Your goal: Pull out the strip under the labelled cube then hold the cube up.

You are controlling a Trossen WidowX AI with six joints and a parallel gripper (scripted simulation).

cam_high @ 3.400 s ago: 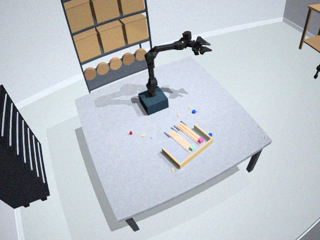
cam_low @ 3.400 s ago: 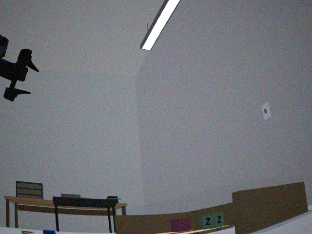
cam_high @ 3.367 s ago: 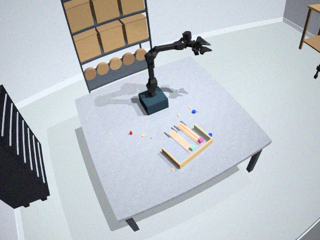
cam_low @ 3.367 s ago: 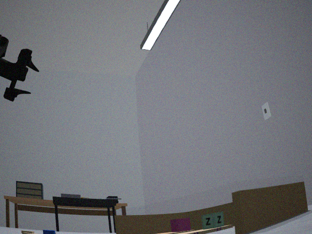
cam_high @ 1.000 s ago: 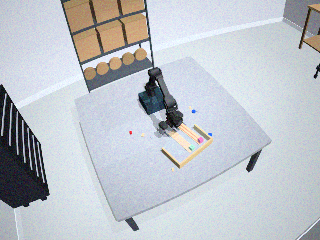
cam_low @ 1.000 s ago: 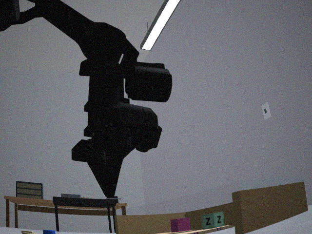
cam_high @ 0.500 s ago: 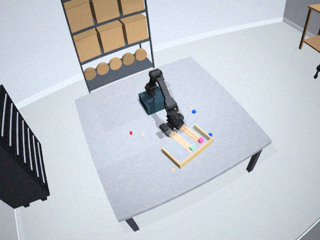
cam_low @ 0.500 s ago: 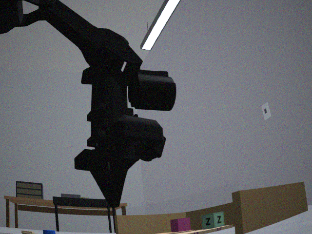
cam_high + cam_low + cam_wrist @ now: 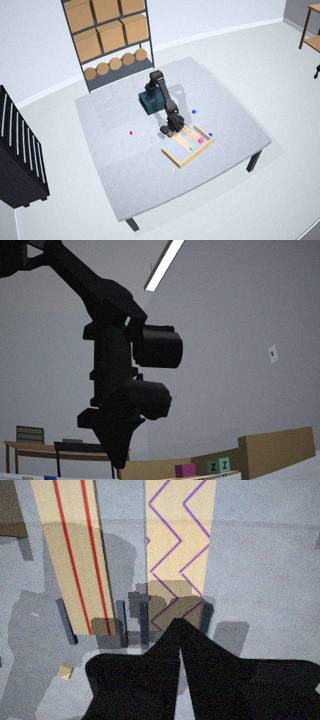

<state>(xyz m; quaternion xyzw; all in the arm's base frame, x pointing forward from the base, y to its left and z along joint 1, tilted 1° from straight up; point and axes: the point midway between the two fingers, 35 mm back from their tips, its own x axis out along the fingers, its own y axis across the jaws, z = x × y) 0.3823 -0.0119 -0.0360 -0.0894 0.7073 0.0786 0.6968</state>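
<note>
Now: gripper tip 90 mm short of the zigzag strip, 30 mm above it and 20 mm to the right of it. From my gripper tip the other things lie so: red piece (280 mm to the right, 160 mm behind, 20 mm below); tan block (200 mm to the right, 100 mm behind, 30 mm below).
</note>
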